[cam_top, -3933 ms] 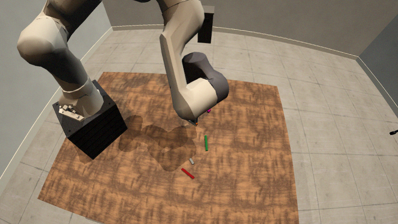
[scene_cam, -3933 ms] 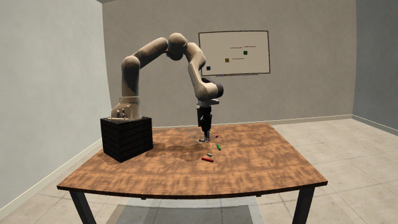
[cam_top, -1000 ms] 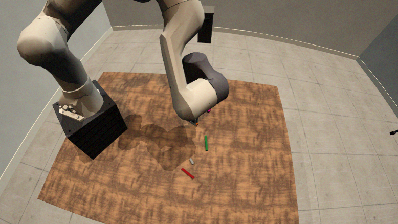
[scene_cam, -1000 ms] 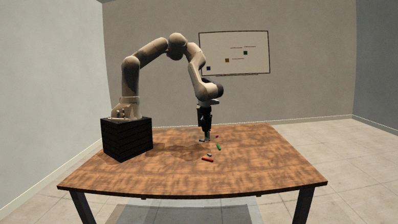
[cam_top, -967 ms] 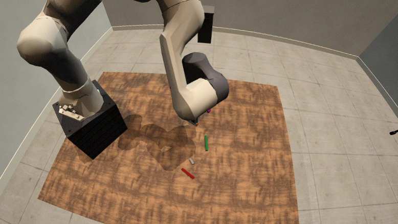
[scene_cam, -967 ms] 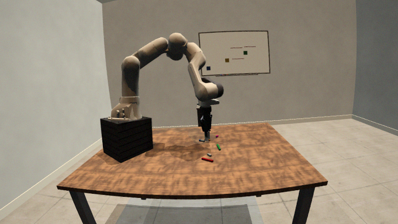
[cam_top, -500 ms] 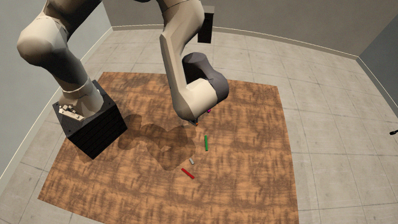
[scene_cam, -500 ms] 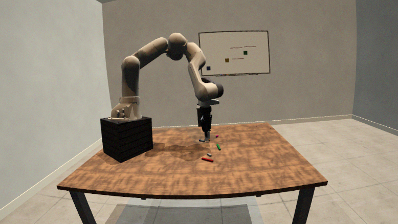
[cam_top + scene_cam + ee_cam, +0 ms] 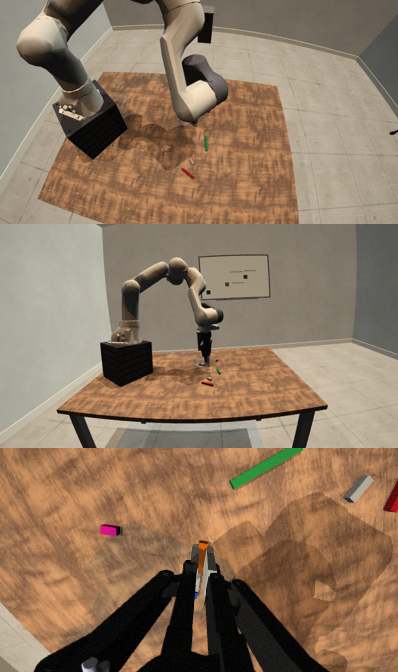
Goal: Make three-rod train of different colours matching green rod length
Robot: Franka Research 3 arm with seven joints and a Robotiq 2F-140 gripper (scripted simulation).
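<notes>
Now: hand 3 cm above the orange rod. Round my hand: magenta rod: 9 cm to the left, 8 cm ahead, 3 cm below; green rod: 10 cm to the right, 7 cm ahead, 3 cm below; blue rod: 5 cm behind, 3 cm to the left, 3 cm below.
</notes>
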